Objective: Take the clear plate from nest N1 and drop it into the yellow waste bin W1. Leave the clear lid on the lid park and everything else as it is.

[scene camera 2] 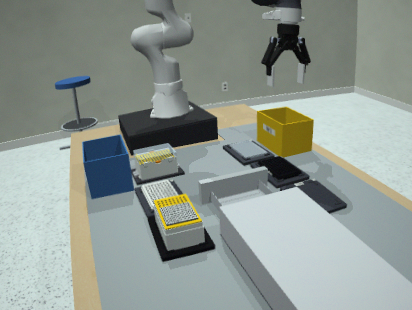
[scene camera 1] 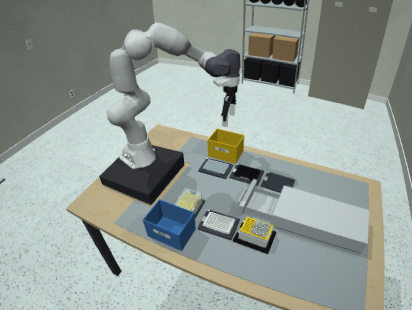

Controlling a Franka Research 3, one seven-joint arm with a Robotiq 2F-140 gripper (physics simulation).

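Observation:
My gripper [scene camera 1: 228,116] [scene camera 2: 286,75] is open and empty, high above the yellow waste bin [scene camera 1: 233,152] [scene camera 2: 296,138]. The bin stands upright at the back of the table. Its upper inner walls show, but its floor is hidden, and the clear plate does not show in either view. A flat clear lid [scene camera 1: 216,166] [scene camera 2: 248,148] lies on a dark holder beside the bin. A black plate [scene camera 1: 247,173] [scene camera 2: 281,168] sits on the holder beside that. A dark flat holder [scene camera 1: 278,182] [scene camera 2: 322,195] farther along bears no plate. The nest labels are too small to read.
A blue bin [scene camera 1: 184,231] [scene camera 2: 108,174] stands at the opposite table side. Near it are a yellow tip box [scene camera 1: 189,200] [scene camera 2: 157,162], a white plate [scene camera 1: 219,222] [scene camera 2: 160,194] and a yellow-topped rack [scene camera 1: 256,229] [scene camera 2: 178,212]. A long grey instrument [scene camera 1: 320,212] [scene camera 2: 310,235] has its drawer out.

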